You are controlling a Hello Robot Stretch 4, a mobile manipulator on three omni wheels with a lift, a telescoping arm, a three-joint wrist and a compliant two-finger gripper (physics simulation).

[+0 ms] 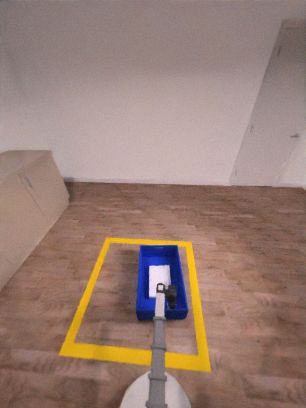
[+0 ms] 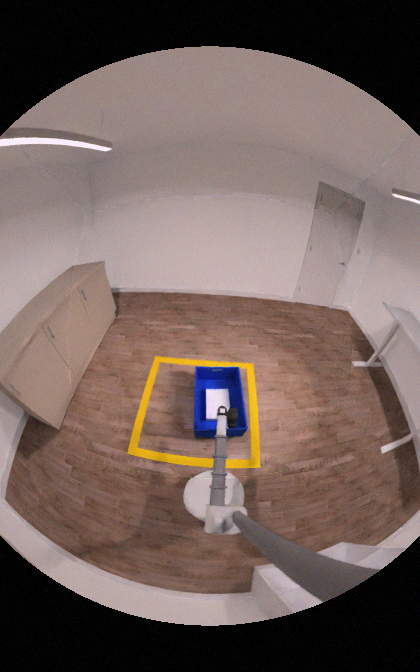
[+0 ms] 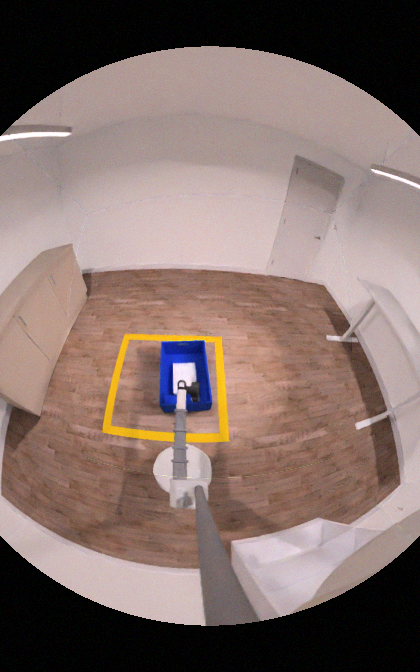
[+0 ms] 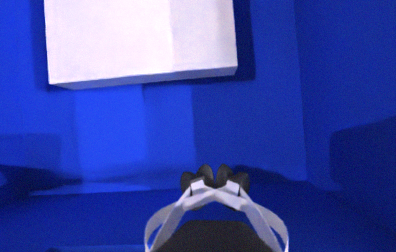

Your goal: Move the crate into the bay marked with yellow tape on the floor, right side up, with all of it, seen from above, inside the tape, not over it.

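Places are measured from the robot's base along level axes (x ahead, y left, z up), in metres.
Pixels of known places: gripper, fingertip midpoint: (image 4: 214, 179).
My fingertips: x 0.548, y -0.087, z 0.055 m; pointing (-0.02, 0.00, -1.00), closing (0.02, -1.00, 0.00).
Behind a point stands the place of what it marks.
The blue crate (image 1: 157, 261) @(x 1.028, y 0.046, z -0.010 m) (image 2: 217, 383) (image 3: 184, 356) @(x 1.053, y 0.019, z -0.010 m) (image 4: 240, 125) @(x 0.602, y -0.118, z -0.010 m) is right side up, its open top facing up. It appears inside the yellow tape (image 1: 196, 300) @(x 0.673, y -0.332, z -0.027 m) (image 2: 180, 456) (image 3: 140, 433) @(x 0.276, y 0.366, z -0.028 m), nearer the right and far strips, with a narrow strip of floor at its right. A white block (image 1: 159, 275) @(x 0.846, y 0.016, z 0.043 m) (image 2: 216, 398) (image 3: 183, 371) @(x 0.858, y 0.017, z 0.043 m) (image 4: 130, 40) @(x 0.693, y 0.006, z 0.043 m) lies in it. My gripper (image 1: 172, 302) (image 2: 232, 424) (image 3: 195, 399) @(x 0.548, y -0.087, z 0.055 m) (image 4: 214, 179) @(x 0.548, y -0.087, z 0.055 m) points down over the crate's near end. Its fingers are together with nothing visible between them. Whether they touch the crate is unclear.
A beige cabinet (image 1: 30, 200) @(x 1.370, y 1.521, z 0.522 m) (image 2: 70, 340) stands on the left. A grey door (image 1: 270, 110) @(x 2.753, y -1.480, z 1.230 m) is at the back right. A white table (image 3: 395, 340) stands on the right. A white open box-like unit (image 3: 280, 555) @(x -0.919, y -0.726, z 0.072 m) is at the near right. My round base is just nearer than the front tape strip.
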